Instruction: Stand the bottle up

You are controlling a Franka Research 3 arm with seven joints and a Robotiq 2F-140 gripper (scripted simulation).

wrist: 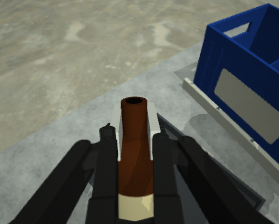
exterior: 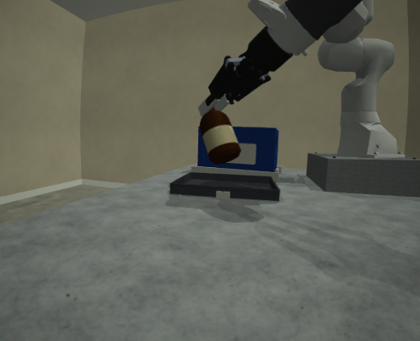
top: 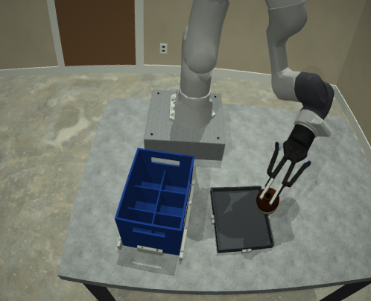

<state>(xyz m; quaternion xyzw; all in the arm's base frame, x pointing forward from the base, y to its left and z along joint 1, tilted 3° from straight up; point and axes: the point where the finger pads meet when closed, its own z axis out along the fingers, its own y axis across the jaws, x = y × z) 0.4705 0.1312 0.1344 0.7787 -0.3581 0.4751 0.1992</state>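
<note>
The brown bottle lies 60 mm below my hand, 10 mm to the left of it and 10 mm behind it. Also, from my hand: blue crate 310 mm to the right, 130 mm below, 100 mm behind; then dark grey tray 200 mm below, 40 mm to the right, 40 mm behind.
</note>
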